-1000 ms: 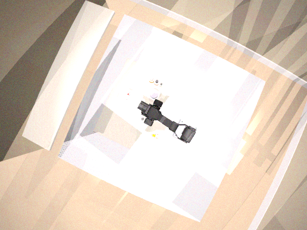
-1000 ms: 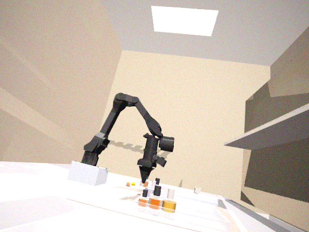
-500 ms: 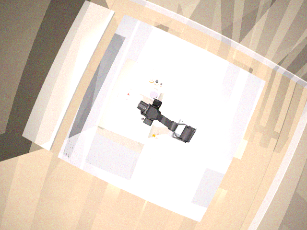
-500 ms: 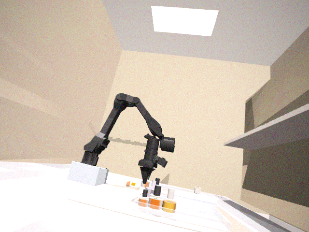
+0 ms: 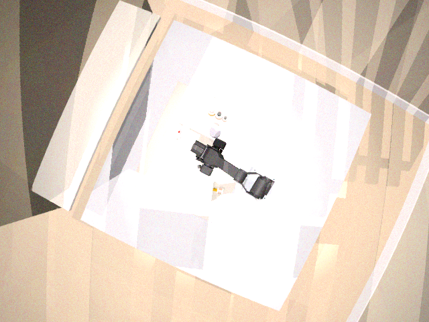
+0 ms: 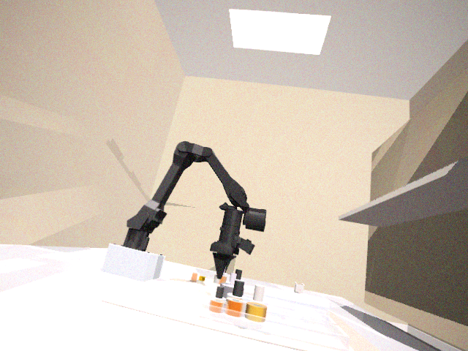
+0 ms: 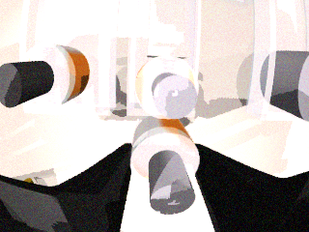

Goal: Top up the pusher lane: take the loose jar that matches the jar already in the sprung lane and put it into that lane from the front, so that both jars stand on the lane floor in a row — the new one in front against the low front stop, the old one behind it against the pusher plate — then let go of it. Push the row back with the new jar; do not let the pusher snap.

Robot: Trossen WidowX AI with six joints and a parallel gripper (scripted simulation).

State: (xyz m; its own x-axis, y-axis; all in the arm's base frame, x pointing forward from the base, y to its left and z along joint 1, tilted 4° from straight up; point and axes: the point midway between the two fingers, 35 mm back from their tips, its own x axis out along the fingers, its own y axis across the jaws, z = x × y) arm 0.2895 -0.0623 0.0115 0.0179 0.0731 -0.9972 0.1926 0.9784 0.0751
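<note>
My gripper tip is 14 cm to the left of the grey-white cylinder, 3 cm short of it and 2 cm above it.
</note>
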